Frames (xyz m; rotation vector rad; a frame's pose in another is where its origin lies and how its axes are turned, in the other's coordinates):
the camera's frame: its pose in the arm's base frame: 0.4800 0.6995 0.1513 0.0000 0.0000 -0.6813
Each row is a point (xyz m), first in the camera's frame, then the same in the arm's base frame.
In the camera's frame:
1: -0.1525 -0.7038 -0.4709
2: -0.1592 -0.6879 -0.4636
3: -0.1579 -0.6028 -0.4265
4: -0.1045 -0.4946 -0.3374
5: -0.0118 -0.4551 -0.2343
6: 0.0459 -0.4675 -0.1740
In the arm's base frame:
1: -0.0817 0.2489 -0.3196
2: -0.0769 0.2654 -0.3123
3: -0.0223 0.3307 -0.2752
4: 0.0873 0.3811 -0.1861
5: 0.1842 0.3534 -0.0830
6: 0.2212 0.3075 -0.0227

